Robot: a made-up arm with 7 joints.
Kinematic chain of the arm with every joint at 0, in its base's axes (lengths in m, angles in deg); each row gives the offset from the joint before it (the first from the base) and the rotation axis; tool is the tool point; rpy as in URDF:
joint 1: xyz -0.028 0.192 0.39 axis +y
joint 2: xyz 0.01 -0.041 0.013 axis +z
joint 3: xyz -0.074 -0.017 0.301 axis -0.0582 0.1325 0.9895
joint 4: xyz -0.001 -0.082 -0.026 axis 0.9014 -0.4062 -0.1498
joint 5: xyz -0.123 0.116 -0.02 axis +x
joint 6: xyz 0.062 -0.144 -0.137 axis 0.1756 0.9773 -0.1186
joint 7: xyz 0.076 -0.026 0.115 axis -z
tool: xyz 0.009 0.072 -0.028 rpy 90 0 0
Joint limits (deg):
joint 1: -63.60..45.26
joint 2: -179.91..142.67
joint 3: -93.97..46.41
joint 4: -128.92..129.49
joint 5: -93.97..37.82
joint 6: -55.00..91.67
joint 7: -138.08..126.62
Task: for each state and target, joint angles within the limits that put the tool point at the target. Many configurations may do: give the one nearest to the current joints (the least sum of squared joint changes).
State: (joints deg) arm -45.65 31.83 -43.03 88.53 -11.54 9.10 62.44
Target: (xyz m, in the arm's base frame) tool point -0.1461 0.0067 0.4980
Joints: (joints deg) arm -63.60 -1.40 -35.01 47.97 -9.64 46.64 63.01
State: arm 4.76 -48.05 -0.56 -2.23 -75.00 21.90 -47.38
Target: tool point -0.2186 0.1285 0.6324
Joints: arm -14.23 -53.89 -2.23 1.58 -39.03 28.35 -36.82
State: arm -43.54 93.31 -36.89 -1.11 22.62 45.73 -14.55
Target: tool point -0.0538 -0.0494 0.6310
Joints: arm -48.97 83.95 -44.76 -45.67 -12.46 61.86 -14.10
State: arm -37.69 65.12 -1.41 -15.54 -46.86 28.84 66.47
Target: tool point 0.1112 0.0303 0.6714
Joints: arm -17.03 60.53 -8.78 -12.93 -31.93 42.33 67.36
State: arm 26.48 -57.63 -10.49 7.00 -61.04 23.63 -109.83
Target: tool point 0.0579 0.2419 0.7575
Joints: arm 41.32 -69.49 -16.89 11.68 -44.25 20.93 -98.71
